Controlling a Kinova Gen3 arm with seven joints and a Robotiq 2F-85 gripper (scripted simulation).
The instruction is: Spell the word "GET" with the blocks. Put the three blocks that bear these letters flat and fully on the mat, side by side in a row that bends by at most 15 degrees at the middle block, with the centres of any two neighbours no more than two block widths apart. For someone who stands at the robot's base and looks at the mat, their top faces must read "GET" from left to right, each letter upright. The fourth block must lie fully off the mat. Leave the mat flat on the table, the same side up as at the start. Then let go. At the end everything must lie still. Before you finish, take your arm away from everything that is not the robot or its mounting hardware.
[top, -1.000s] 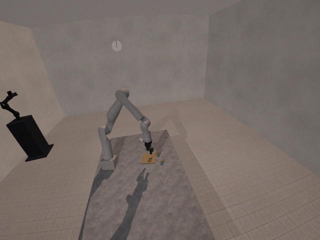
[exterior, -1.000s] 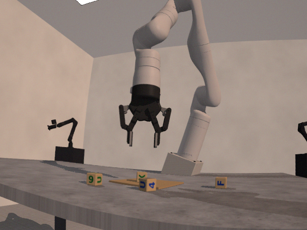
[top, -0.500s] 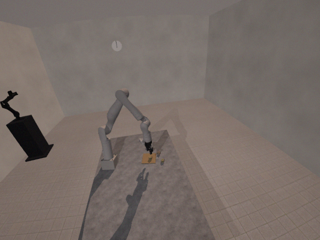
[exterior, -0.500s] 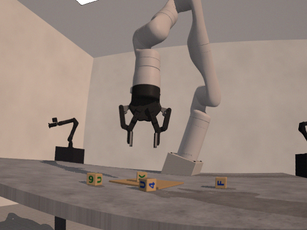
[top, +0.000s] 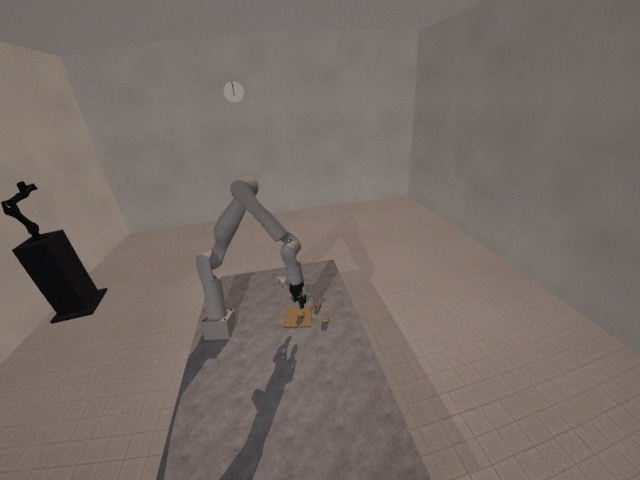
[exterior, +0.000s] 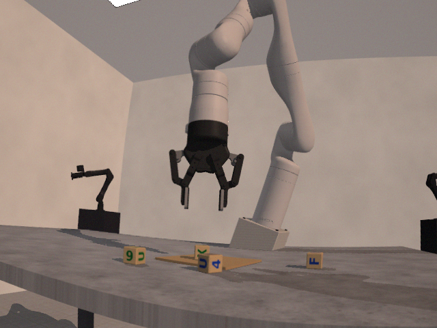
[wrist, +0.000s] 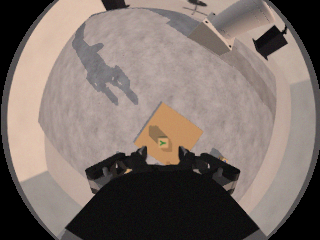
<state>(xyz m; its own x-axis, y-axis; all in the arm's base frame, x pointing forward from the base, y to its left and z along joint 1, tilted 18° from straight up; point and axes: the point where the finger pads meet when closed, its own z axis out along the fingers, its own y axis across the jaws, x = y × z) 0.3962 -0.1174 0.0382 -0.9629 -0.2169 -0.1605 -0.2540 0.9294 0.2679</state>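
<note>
Right now the mat is 11 cm below my hand, 2 cm to the left of it and 1 cm behind it. From my hand the other things lie so: E block: 11 cm ahead, 10 cm below, 8 cm to the right; F block: 20 cm to the left, 10 cm below, 2 cm ahead.
</note>
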